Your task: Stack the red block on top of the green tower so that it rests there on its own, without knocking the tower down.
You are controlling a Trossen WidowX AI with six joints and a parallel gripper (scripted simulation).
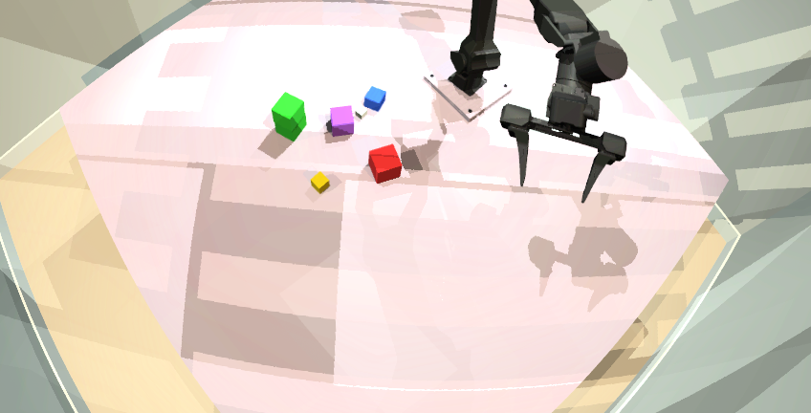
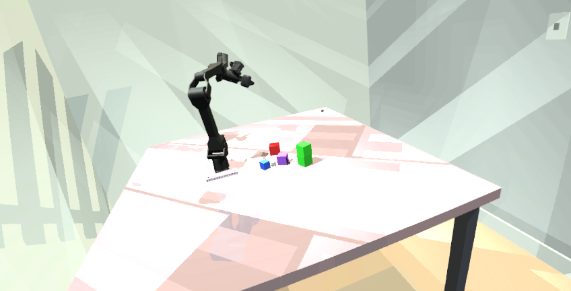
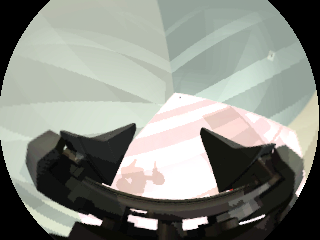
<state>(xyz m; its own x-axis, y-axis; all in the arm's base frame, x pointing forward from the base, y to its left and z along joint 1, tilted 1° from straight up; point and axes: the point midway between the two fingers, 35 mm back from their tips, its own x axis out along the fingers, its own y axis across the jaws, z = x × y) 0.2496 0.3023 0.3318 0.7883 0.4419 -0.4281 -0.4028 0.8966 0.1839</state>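
My gripper tip is 280 mm to the left of the red block and 320 mm above it. Round my gripper tip: small yellow block (110 mm ahead, 350 mm to the right, 330 mm below); purple block (10 mm behind, 410 mm to the right, 320 mm below); blue block (90 mm behind, 410 mm to the right, 320 mm below).
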